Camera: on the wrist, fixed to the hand. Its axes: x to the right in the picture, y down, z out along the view.
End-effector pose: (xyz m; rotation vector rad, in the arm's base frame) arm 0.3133 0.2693 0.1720 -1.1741 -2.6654 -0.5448
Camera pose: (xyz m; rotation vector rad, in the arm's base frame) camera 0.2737 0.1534 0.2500 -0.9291 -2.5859 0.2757
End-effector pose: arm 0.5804 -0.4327 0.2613 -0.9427 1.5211 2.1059
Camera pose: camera 0.6872 -0.5120 0.2030 -0.7060 1.9355 1.4572
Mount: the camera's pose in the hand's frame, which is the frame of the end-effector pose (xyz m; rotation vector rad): -0.0278 -0.0812 -0.1171 0.6122 -0.0243 -0.0479
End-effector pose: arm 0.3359 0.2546 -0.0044 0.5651 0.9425 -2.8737
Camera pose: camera 0.3855 0.3873 -0.0361 -0.5089 -0.0443 3.0131
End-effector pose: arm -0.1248 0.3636 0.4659 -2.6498 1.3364 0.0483
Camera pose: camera -0.0821 0.4133 0.5955 -2.1487 1.0599 -0.2869
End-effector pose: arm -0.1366 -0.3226 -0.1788 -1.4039 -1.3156 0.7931
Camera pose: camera -0.0570 -0.3851 -0.0747 -0.8728 -0.9974 1.0703
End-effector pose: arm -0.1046 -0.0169 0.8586 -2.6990 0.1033 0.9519
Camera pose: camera -0.0427 0.0273 0.9823 -2.1163 0.2745 0.7788
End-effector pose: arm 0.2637 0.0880 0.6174 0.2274 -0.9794 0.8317
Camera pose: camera 0.3888 0.0795 0.5441 0.7834 -0.7153 1.0708
